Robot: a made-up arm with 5 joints.
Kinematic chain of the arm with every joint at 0, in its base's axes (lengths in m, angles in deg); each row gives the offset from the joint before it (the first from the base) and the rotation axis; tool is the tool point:
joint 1: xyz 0 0 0.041 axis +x
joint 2: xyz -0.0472 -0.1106 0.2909 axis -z
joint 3: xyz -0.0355 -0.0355 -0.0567 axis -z
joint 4: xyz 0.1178 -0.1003 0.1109 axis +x
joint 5: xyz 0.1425 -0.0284 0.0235 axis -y
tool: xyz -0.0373 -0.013 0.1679
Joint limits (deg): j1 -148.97..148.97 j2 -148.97..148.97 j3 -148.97..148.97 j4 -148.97..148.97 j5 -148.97..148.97
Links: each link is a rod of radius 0.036 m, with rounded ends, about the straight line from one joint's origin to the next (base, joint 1, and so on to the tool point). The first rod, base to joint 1, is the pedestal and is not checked.
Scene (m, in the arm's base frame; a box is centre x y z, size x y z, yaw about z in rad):
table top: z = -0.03
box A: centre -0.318 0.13 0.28 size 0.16 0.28 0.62 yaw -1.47
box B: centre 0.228 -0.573 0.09 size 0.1 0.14 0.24 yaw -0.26
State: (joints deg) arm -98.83 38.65 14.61 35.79 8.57
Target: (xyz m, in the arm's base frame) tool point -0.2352 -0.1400 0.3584
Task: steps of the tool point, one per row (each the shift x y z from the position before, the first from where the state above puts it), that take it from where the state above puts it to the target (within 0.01 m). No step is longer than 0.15 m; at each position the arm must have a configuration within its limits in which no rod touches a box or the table.
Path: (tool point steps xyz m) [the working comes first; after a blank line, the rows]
Joints at the target: -27.31 62.18 14.22 132.74 33.55
Straight joint move there: touches box A.

1: 0.0752 -0.0508 0.0997
2: 0.0904 -0.0701 0.0695
3: 0.0982 -0.0781 0.0304
4: -0.0731 -0.1017 0.0490
5: -0.0697 -0.1025 0.0157
6: -0.0627 -0.0938 -0.0135
7: -0.0528 -0.0783 -0.0357
8: -0.0403 -0.0595 -0.0494
9: -0.0266 -0.0413 -0.0551
10: -0.0170 -0.0010 -0.0330
11: -0.0083 0.0004 -0.0318
12: 0.0002 0.0015 -0.0288
13: 0.0081 0.0027 -0.0240
14: 0.0151 0.0035 -0.0180

